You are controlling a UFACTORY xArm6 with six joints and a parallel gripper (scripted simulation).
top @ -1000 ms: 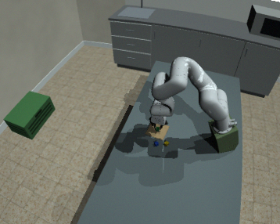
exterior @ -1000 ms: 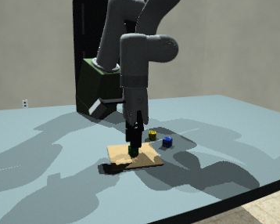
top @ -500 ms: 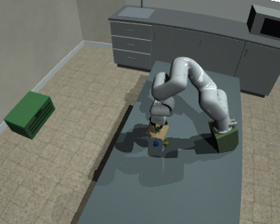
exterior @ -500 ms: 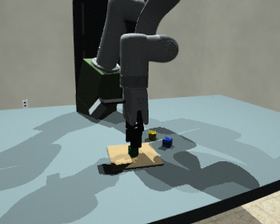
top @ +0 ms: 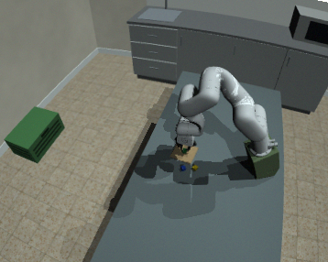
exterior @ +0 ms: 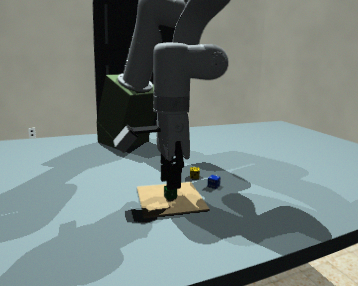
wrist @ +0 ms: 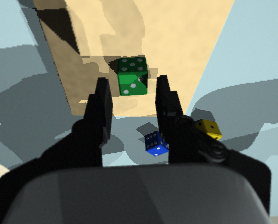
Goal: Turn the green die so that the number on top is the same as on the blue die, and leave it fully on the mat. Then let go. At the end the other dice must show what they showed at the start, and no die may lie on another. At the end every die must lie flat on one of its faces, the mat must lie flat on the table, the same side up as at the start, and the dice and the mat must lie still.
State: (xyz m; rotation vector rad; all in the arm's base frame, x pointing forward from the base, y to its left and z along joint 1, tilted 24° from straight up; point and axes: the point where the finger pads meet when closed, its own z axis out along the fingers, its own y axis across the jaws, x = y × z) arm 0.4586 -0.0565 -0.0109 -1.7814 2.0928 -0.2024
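The green die is 40 mm below my hand. From my hand the other things lie so: yellow die 110 mm to the left, 80 mm behind, 40 mm below; tan mat 50 mm below; blue die 130 mm to the left, 40 mm below, 10 mm behind.
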